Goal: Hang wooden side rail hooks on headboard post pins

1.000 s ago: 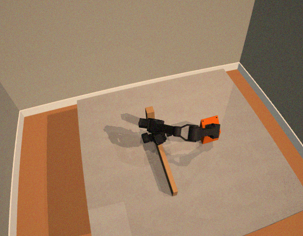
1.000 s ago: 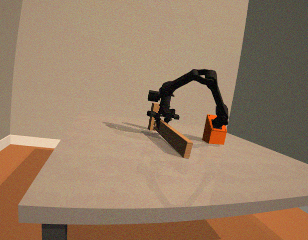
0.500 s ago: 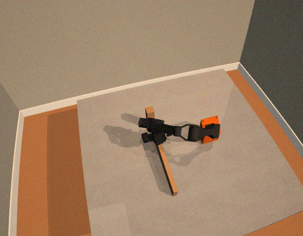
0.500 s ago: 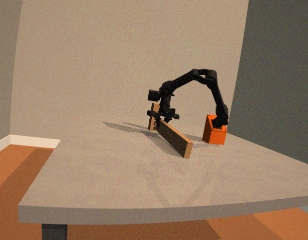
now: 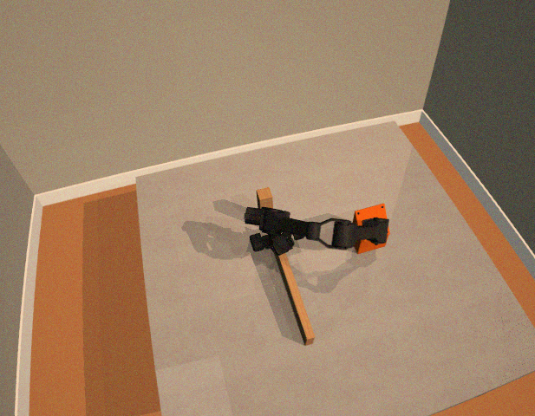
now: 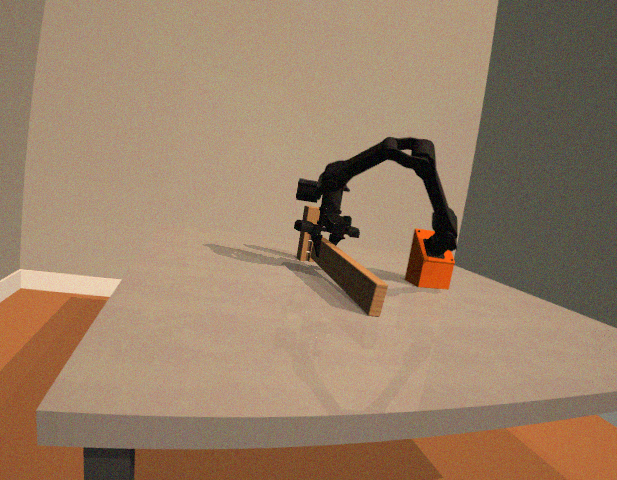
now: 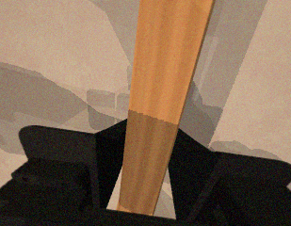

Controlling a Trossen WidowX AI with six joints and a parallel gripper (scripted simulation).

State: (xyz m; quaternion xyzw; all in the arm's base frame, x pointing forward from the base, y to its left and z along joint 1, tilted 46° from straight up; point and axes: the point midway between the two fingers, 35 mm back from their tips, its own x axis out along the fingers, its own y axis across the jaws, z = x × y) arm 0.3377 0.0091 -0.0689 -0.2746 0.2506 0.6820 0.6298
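The wooden headboard post is 160 mm to the right of my gripper tip, 40 mm above it and 10 mm ahead of it.
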